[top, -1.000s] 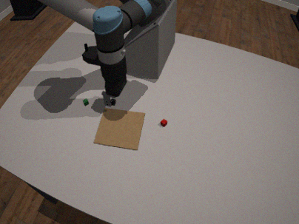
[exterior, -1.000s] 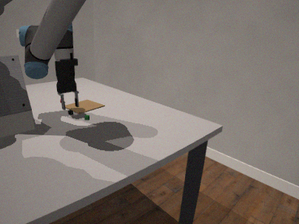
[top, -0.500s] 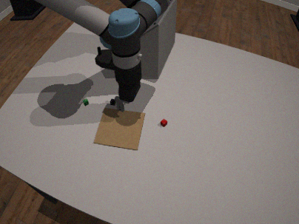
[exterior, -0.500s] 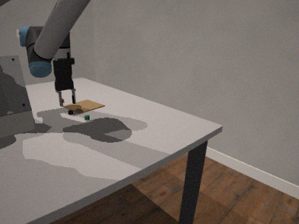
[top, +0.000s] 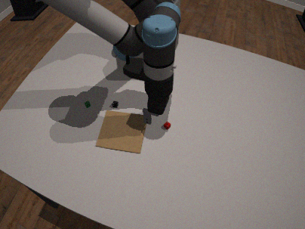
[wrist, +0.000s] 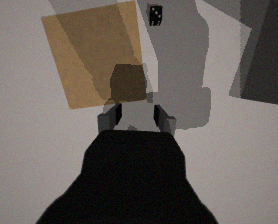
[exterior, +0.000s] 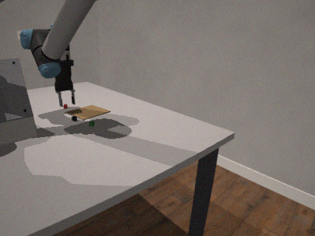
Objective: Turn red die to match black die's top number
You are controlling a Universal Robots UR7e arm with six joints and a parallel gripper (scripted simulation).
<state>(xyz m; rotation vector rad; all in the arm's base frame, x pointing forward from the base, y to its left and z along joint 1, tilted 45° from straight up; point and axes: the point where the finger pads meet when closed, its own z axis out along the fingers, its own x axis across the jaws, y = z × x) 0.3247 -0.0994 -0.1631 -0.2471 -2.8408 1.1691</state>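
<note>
The red die is 10 mm ahead of my hand, 50 mm to the left of it and 40 mm below it. From my hand the other things lie so: green die (20 mm behind, 230 mm to the right, 40 mm below); black die (40 mm behind, 130 mm to the right, 40 mm below); tan mat (60 mm ahead, 80 mm to the right, 40 mm below).
</note>
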